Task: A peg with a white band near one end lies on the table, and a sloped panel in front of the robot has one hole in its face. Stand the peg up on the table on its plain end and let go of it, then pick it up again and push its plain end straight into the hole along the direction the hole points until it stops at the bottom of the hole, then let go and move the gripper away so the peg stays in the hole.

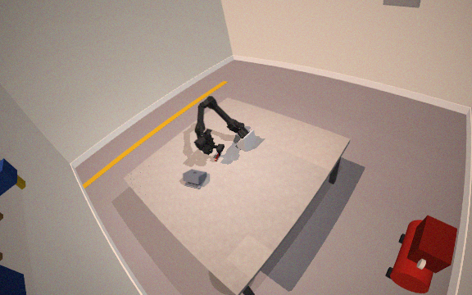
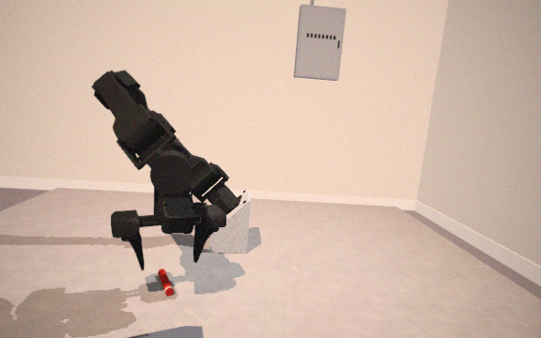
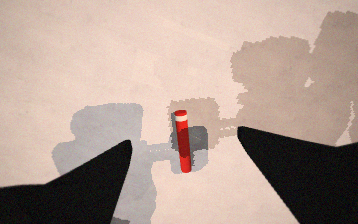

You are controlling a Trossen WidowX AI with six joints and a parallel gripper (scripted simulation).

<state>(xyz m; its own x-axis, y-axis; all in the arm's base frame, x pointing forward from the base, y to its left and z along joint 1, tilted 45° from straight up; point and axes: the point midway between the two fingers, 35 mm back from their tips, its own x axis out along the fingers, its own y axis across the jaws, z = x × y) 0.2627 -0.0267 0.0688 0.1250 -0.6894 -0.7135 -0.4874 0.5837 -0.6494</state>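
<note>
The red peg lies 10 mm behind my gripper tip, 10 mm to the right of it and 50 mm below it. Round my gripper tip: grey sloped panel (210 mm ahead, 40 mm to the left, 20 mm below).
</note>
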